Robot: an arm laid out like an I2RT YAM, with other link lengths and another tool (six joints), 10 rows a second.
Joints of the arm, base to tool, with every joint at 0 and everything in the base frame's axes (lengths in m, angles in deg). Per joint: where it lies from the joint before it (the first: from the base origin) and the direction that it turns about. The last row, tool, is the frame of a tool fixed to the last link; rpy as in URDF.
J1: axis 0 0 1 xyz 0 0 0.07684
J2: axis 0 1 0 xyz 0.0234 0.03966 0.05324
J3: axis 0 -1 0 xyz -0.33 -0.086 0
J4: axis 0 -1 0 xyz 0.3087 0.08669 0.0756
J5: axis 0 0 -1 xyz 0.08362 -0.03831 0.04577
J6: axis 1 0 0 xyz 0.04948 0 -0.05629
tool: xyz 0.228 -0.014 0.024 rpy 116.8 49.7 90
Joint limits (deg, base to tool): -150..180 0..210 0..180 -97..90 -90..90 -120..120
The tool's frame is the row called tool.
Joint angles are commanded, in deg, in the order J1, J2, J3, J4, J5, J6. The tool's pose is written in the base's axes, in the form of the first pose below.
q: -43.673, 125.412, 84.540, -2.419, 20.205, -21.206
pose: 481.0, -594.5, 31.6, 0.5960, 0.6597, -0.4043, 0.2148
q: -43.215, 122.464, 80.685, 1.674, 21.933, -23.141
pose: 476.2, -591.3, 53.4, 0.5873, 0.6487, -0.4232, 0.2348
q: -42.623, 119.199, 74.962, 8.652, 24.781, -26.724
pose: 466.5, -586.7, 76.1, 0.5713, 0.6317, -0.4555, 0.2591
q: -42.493, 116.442, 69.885, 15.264, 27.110, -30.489
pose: 453.6, -584.1, 96.4, 0.5563, 0.6141, -0.4857, 0.2785
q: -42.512, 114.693, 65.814, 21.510, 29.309, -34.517
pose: 440.9, -583.3, 112.2, 0.5405, 0.5971, -0.5160, 0.2918
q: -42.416, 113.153, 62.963, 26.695, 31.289, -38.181
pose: 431.7, -582.5, 131.7, 0.5268, 0.5792, -0.5426, 0.3042
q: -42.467, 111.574, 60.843, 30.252, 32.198, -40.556
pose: 424.7, -580.7, 149.2, 0.5190, 0.5655, -0.5579, 0.3155
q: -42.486, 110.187, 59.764, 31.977, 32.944, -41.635
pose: 419.2, -579.6, 164.8, 0.5176, 0.5539, -0.5664, 0.3231
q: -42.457, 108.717, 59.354, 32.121, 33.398, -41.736
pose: 415.4, -578.1, 179.2, 0.5202, 0.5456, -0.5688, 0.3289
